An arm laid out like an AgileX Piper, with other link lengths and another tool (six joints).
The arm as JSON. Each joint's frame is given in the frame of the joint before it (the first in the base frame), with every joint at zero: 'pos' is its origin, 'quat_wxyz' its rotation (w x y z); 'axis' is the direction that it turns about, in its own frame. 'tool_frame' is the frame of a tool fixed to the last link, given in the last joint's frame.
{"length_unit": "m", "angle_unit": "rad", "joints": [
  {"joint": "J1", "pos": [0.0, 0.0, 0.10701], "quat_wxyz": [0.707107, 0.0, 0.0, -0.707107], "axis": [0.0, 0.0, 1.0]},
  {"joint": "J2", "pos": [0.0, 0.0, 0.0], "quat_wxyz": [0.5, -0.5, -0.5, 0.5], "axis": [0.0, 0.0, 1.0]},
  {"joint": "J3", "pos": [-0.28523, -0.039, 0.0], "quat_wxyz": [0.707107, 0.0, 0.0, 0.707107], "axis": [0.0, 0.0, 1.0]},
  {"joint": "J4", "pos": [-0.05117, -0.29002, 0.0], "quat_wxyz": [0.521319, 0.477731, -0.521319, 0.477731], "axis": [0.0, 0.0, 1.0]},
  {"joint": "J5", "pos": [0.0, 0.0, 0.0], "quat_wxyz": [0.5, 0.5, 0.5, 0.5], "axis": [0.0, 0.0, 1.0]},
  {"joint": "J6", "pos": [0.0, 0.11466, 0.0], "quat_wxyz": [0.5, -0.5, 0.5, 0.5], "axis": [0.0, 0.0, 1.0]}
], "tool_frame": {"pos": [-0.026, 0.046, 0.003], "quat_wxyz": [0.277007, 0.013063, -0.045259, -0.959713]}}
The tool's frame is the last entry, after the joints.
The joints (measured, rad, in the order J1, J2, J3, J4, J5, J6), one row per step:
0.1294 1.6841 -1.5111 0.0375 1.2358 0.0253
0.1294 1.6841 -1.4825 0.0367 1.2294 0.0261
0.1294 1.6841 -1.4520 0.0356 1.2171 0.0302
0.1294 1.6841 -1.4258 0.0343 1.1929 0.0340
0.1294 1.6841 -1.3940 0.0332 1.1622 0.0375
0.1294 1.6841 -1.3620 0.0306 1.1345 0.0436
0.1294 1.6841 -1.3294 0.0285 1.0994 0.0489
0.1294 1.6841 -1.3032 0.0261 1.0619 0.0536
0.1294 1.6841 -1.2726 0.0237 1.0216 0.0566
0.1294 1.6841 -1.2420 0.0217 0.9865 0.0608
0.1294 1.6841 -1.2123 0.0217 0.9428 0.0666
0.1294 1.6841 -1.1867 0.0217 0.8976 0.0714
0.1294 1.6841 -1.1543 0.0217 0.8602 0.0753
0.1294 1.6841 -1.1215 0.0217 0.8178 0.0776
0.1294 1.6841 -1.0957 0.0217 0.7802 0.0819
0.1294 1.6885 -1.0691 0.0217 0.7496 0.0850
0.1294 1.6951 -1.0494 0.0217 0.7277 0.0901
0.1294 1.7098 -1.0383 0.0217 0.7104 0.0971
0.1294 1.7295 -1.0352 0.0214 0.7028 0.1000
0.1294 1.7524 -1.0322 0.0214 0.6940 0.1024
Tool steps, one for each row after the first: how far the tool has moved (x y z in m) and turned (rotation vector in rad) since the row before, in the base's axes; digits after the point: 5 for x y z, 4 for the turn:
-0.00280 -0.00043 -0.00808 -0.0035 0.0220 -0.0009
-0.00250 -0.00028 -0.00864 -0.0026 0.0182 -0.0043
-0.00066 -0.00008 -0.00767 -0.0009 0.0020 -0.0043
-0.00094 -0.00011 -0.00931 -0.0007 0.0011 -0.0042
-0.00157 -0.00026 -0.00930 -0.0021 0.0043 -0.0063
-0.00108 -0.00018 -0.00956 -0.0009 -0.0025 -0.0057
0.00007 -0.00010 -0.00783 -0.0002 -0.0113 -0.0049
-0.00066 -0.00027 -0.00902 -0.0007 -0.0098 -0.0032
-0.00155 -0.00028 -0.00884 -0.0006 -0.0045 -0.0042
-0.00053 0.00016 -0.00858 0.0028 -0.0136 -0.0065
0.00028 0.00021 -0.00741 0.0033 -0.0192 -0.0056
-0.00241 -0.00018 -0.00903 0.0013 -0.0048 -0.0045
-0.00221 -0.00023 -0.00909 0.0014 -0.0094 -0.0030
-0.00136 -0.00003 -0.00707 0.0023 -0.0115 -0.0048
-0.00251 -0.00023 -0.00859 0.0005 0.0005 -0.0035
-0.00198 -0.00006 -0.00735 0.0006 0.0046 -0.0053
-0.00033 0.00024 -0.00771 0.0006 0.0088 -0.0070
0.00036 0.00013 -0.00729 -0.0015 0.0152 -0.0028
0.00035 0.00014 -0.00834 -0.0017 0.0171 -0.0025

